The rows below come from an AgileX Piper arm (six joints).
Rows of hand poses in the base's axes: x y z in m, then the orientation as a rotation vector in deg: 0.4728 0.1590 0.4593 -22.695 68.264 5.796; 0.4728 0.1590 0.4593 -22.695 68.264 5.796; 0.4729 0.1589 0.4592 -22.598 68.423 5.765; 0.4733 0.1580 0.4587 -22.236 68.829 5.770; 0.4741 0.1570 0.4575 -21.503 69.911 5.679; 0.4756 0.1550 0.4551 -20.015 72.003 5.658; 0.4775 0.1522 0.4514 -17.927 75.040 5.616; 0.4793 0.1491 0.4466 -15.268 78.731 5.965
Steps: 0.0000 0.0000 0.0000 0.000 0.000 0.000; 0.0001 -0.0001 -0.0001 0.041 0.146 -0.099; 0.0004 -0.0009 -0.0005 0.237 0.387 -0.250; 0.0008 -0.0010 -0.0012 0.395 1.019 -0.620; 0.0015 -0.0020 -0.0024 0.891 2.005 -1.113; 0.0019 -0.0028 -0.0037 1.212 2.928 -1.570; 0.0018 -0.0031 -0.0048 1.751 3.646 -1.662
